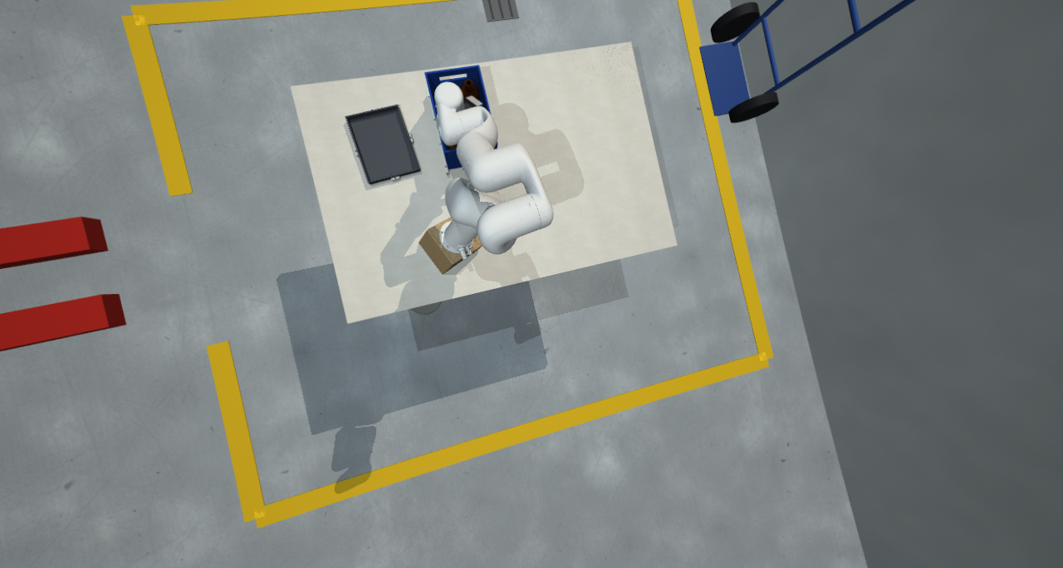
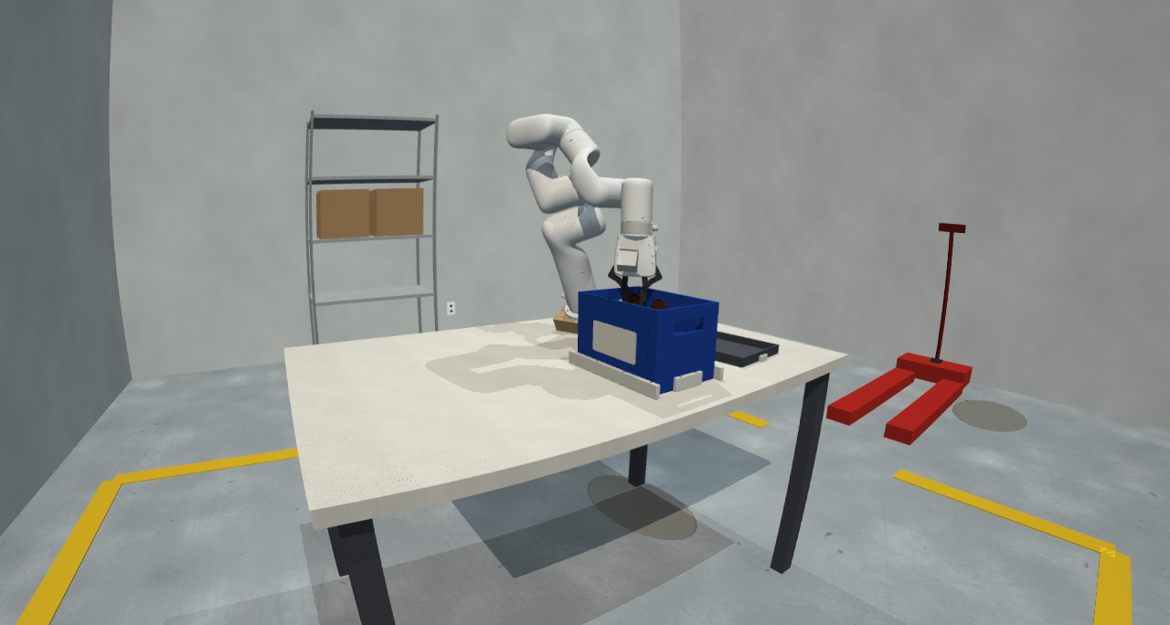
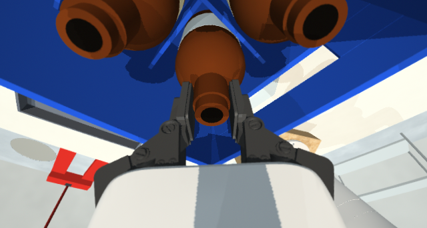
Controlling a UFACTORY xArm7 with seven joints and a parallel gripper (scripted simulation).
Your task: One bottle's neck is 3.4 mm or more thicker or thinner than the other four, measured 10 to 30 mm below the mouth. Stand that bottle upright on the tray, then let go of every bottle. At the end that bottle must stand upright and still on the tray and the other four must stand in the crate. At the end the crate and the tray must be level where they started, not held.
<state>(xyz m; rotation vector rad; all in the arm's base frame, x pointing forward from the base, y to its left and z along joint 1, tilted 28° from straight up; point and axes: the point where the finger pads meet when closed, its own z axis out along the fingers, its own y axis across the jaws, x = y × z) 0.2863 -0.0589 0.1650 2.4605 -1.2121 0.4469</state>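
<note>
Now: the blue crate 8 cm ahead of my hand, 7 cm below it and 6 cm to the right of it. Round my hand: dark grey tray (24 cm to the left, 15 cm below, 12 cm ahead).
</note>
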